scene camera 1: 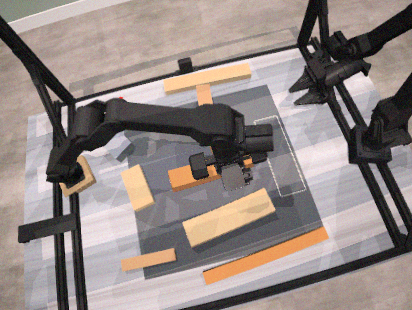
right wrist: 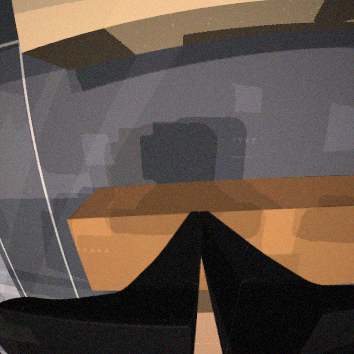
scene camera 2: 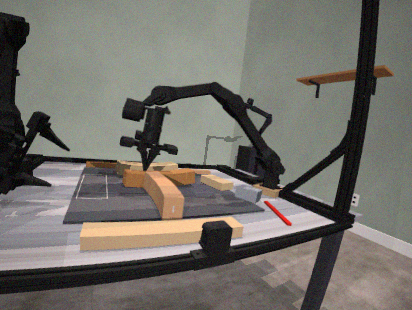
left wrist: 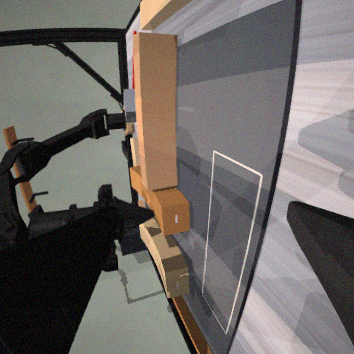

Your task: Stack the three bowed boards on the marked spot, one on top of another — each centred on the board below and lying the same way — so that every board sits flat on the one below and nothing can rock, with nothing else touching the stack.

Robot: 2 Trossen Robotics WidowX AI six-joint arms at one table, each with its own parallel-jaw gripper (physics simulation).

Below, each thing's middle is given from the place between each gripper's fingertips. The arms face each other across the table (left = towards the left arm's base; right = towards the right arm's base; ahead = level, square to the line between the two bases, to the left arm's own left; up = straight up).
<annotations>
The pale board [scene camera 1: 213, 224] lies 320 mm ahead of my left hand, 220 mm to the right of it and 50 mm below it. Round my left hand: long orange plank [scene camera 1: 269, 254] (420 mm ahead, 130 mm to the right, 70 mm below).
The pale board is 13 cm ahead of my right hand, 2 cm to the right of it and 2 cm below it. Also, from my right hand: long orange plank (23 cm ahead, 7 cm to the left, 4 cm below).
</annotations>
